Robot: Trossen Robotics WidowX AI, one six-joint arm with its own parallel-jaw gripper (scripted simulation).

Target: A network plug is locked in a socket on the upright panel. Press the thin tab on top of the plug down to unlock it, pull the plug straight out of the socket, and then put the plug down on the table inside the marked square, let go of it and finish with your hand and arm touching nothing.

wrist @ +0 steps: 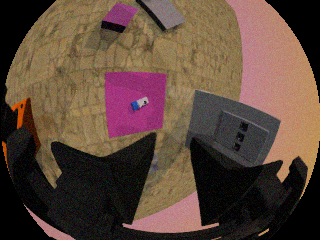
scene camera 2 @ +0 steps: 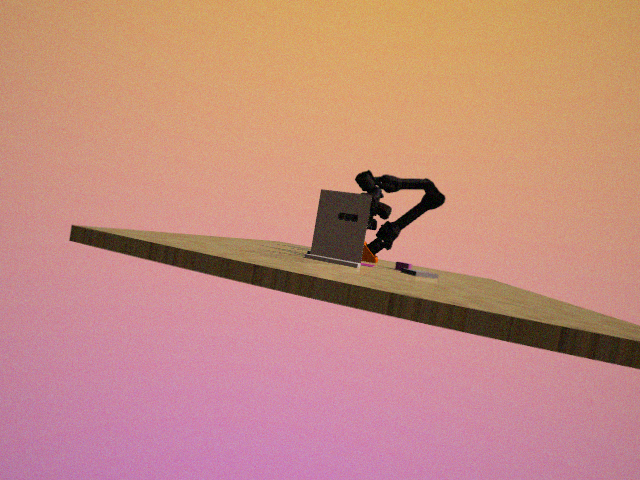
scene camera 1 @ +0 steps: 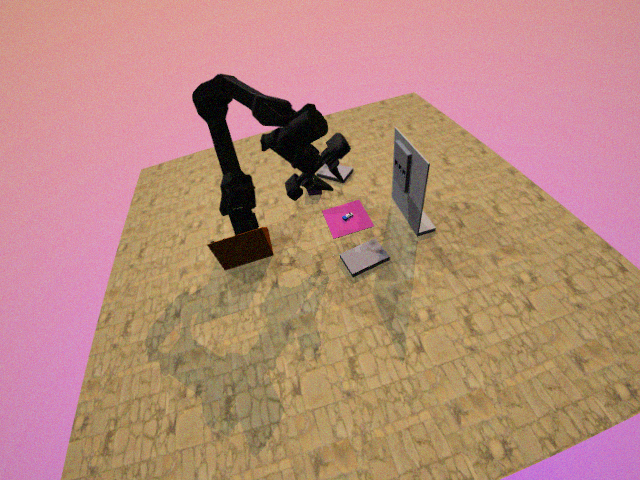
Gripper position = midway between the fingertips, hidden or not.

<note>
In view: my gripper (scene camera 1: 337, 185), a grey upright panel (wrist: 245, 134) and a magenta marked square (scene camera 1: 360, 220).
My gripper shows as well in the wrist view (wrist: 173, 139). The magenta marked square is seen too in the wrist view (wrist: 121, 88).
</note>
